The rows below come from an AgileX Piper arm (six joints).
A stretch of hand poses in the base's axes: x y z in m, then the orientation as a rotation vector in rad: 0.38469, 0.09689, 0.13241, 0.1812, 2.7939, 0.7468; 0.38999, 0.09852, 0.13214, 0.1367, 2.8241, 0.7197; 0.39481, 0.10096, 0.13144, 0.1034, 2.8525, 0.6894; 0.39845, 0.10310, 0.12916, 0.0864, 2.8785, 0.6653; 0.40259, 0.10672, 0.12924, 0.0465, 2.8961, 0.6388; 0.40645, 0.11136, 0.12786, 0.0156, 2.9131, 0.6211; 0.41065, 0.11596, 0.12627, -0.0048, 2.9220, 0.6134; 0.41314, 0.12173, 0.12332, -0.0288, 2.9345, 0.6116; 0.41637, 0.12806, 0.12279, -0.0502, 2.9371, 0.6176; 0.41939, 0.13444, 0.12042, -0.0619, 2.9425, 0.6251; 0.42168, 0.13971, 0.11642, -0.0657, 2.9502, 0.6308; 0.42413, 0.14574, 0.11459, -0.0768, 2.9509, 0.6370
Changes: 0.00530, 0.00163, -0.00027, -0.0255, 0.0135, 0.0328; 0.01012, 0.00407, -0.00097, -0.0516, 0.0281, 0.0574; 0.01376, 0.00621, -0.00325, -0.0716, 0.0453, 0.0717; 0.01790, 0.00983, -0.00317, -0.0941, 0.0503, 0.0983; 0.02176, 0.01447, -0.00455, -0.1099, 0.0583, 0.1201; 0.02596, 0.01907, -0.00614, -0.1174, 0.0622, 0.1344; 0.02845, 0.02484, -0.00909, -0.1215, 0.0699, 0.1526; 0.03168, 0.03117, -0.00962, -0.1195, 0.0699, 0.1676; 0.03470, 0.03755, -0.01199, -0.1159, 0.0744, 0.1773; 0.03699, 0.04282, -0.01599, -0.1131, 0.0820, 0.1822; 0.03944, 0.04885, -0.01782, -0.1100, 0.0820, 0.1902
